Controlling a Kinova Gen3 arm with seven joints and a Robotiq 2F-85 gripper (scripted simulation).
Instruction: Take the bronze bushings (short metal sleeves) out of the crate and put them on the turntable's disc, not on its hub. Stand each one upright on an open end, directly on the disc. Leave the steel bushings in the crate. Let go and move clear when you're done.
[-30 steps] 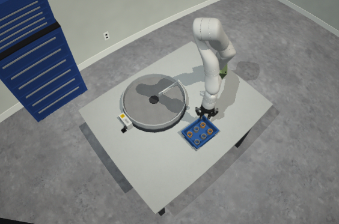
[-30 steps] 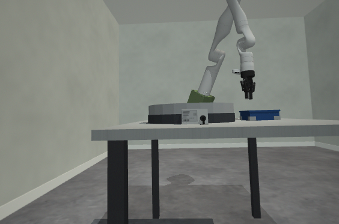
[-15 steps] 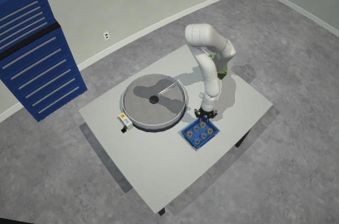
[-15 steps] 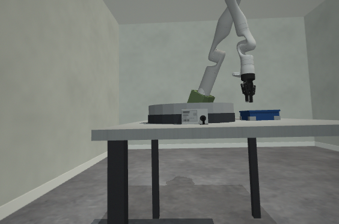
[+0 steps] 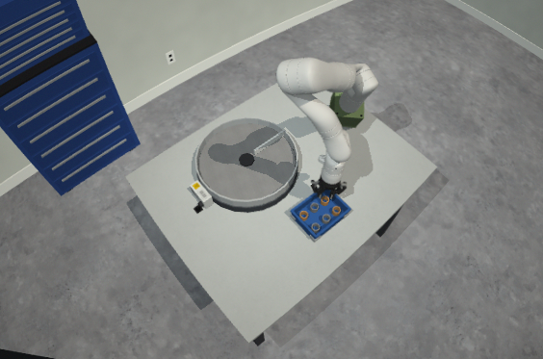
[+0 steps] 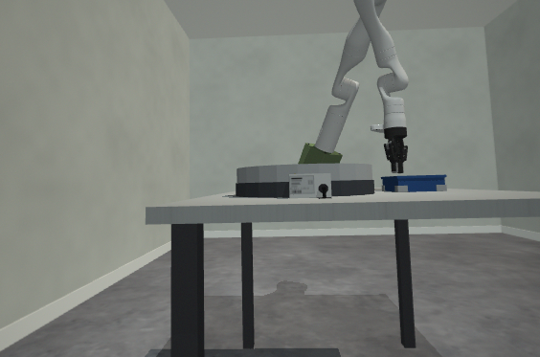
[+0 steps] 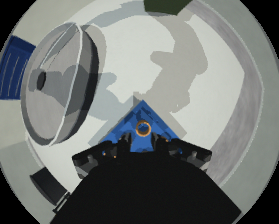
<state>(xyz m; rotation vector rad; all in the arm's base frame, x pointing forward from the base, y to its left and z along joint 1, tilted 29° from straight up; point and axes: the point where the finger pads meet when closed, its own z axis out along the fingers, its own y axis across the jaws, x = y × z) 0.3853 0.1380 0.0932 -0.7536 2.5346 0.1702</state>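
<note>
My gripper is now 50 mm short of the blue crate, 50 mm above it and 20 mm to the right of it. From my hand the other things lie so: grey turntable disc 350 mm to the right, 70 mm ahead, 30 mm below.
</note>
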